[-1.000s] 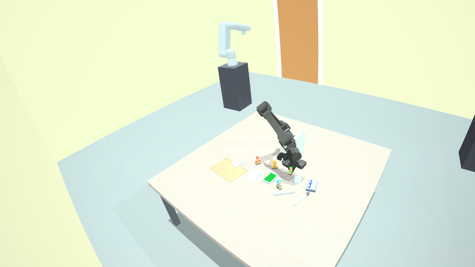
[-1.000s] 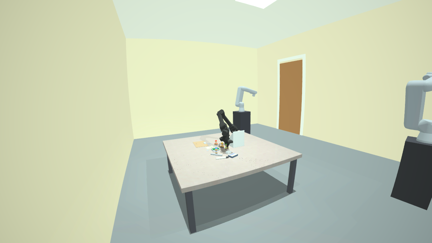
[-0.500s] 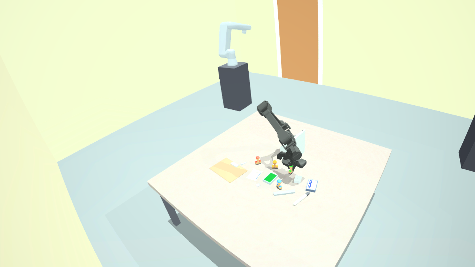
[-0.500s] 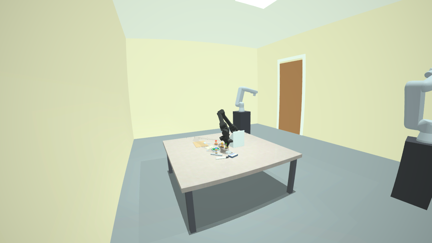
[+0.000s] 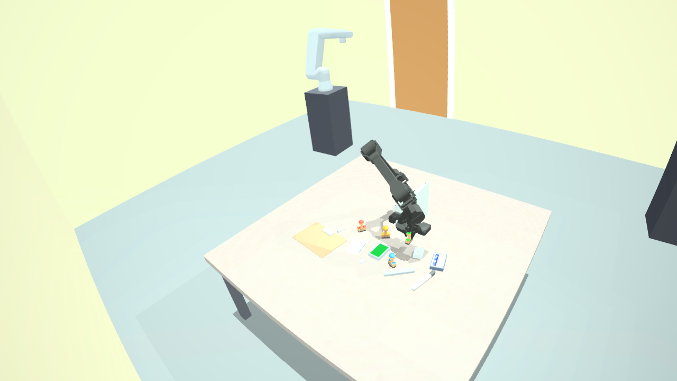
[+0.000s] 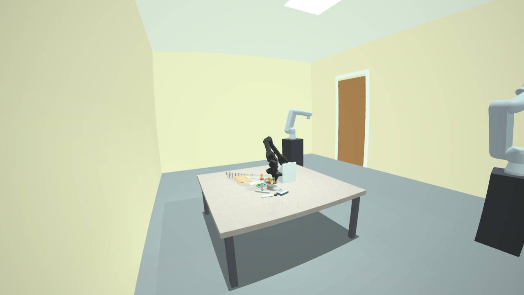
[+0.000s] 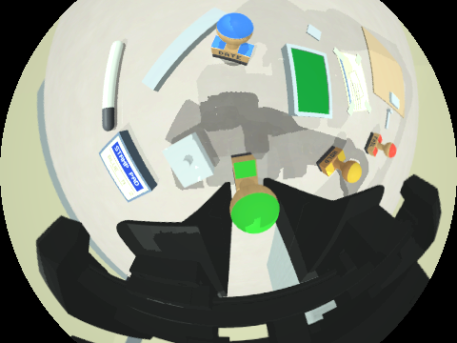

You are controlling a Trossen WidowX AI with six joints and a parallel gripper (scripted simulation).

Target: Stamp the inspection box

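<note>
The green ink pad is 9 cm ahead of my gripper tip, 10 cm to the right of it and 6 cm below it. From my gripper tip the other things lie so: orange-knobbed stamp 2 cm behind, 13 cm to the right, 4 cm below; green-knobbed stamp right at my gripper tip; blue-knobbed stamp 13 cm ahead, 1 cm to the right, 4 cm below.
</note>
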